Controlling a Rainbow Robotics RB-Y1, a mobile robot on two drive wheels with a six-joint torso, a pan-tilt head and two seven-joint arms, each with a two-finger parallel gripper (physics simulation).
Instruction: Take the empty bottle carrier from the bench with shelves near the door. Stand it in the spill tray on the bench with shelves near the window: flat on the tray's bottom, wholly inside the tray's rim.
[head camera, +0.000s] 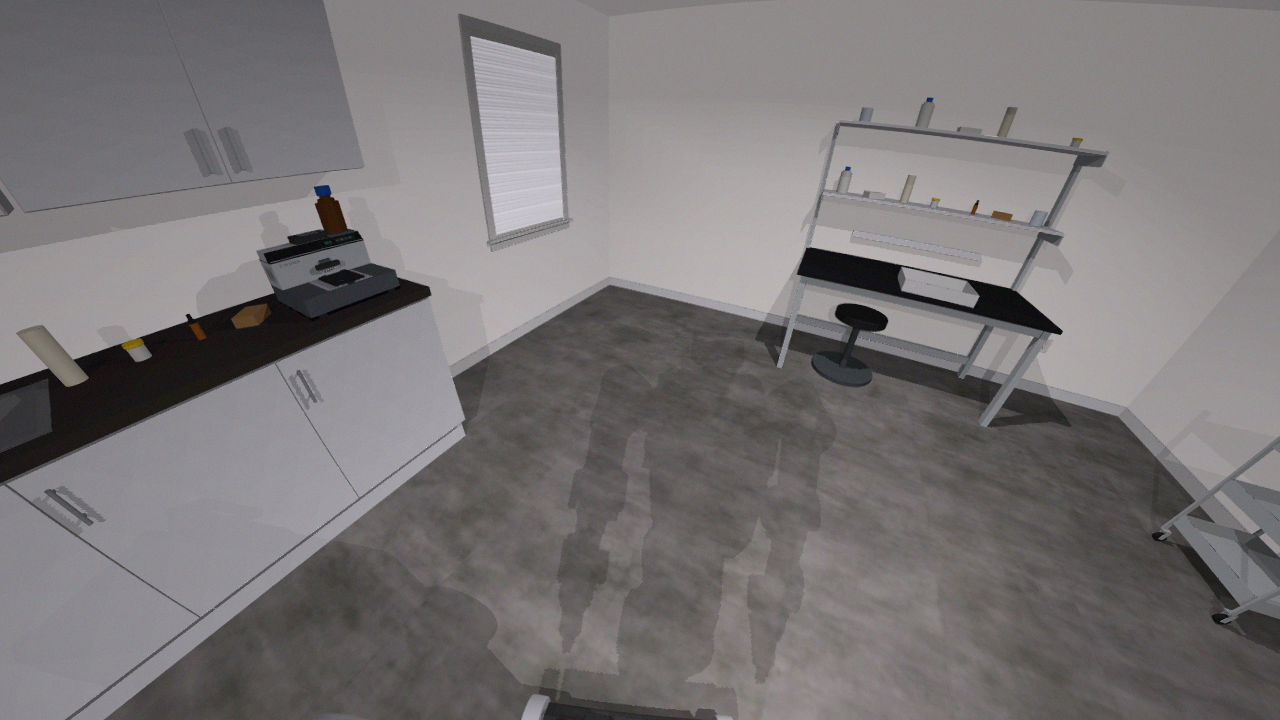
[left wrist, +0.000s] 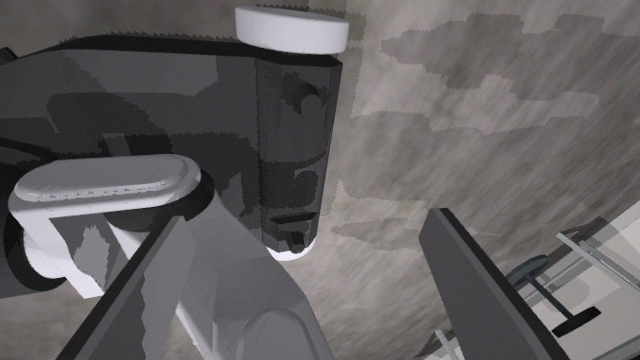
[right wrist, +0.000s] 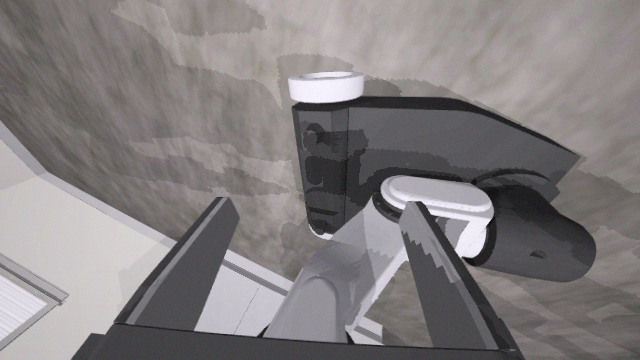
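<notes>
A bench with shelves (head camera: 845, 270) stands at the back right in the head view, on the wall next to the one with the window. A white, shallow, open tray (head camera: 935, 291) lies on its black top. No carrier shows in the views. My left gripper (left wrist: 310, 227) is open and empty, over the floor beside my base in the left wrist view. My right gripper (right wrist: 316, 209) is open and empty, also over the floor and base. Neither gripper shows in the head view, and both are far from the bench.
A black stool (head camera: 861, 317) stands at the bench's front edge. A counter (head camera: 241, 465) with a coffee machine (head camera: 331, 277), a brown bottle (head camera: 330, 214) and small items runs along the left. A wheeled cart (head camera: 1230, 555) stands at the right edge. The window (head camera: 519, 134) is on the left wall.
</notes>
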